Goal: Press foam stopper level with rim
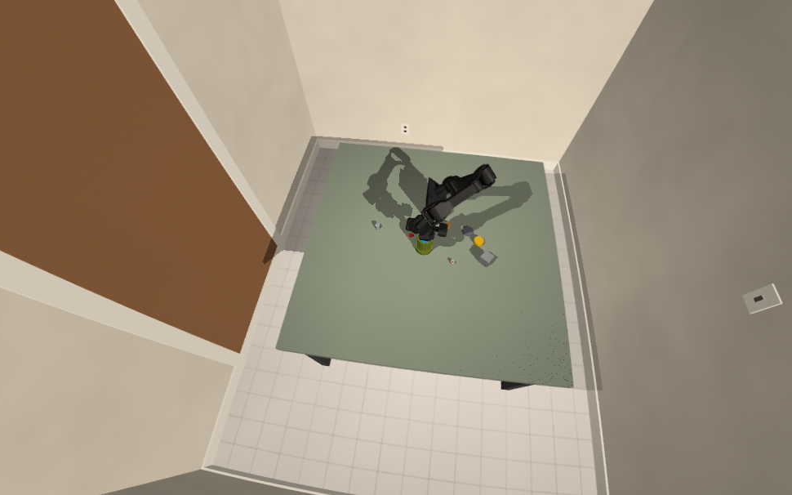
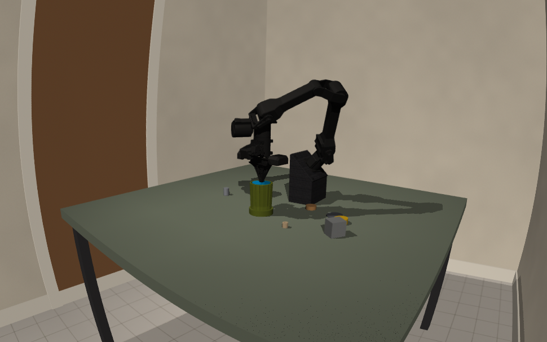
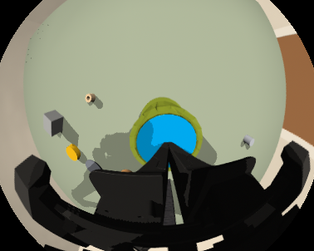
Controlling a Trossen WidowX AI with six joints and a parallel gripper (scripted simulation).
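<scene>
Right now my hand is 50 mm above the blue foam stopper. The rest, counted from my hand: brown disc: 150 mm behind, 140 mm below, 110 mm to the left; then tan peg: 150 mm to the left, 140 mm below, 60 mm ahead; then red dot: 140 mm below, 70 mm to the right, 60 mm behind.
</scene>
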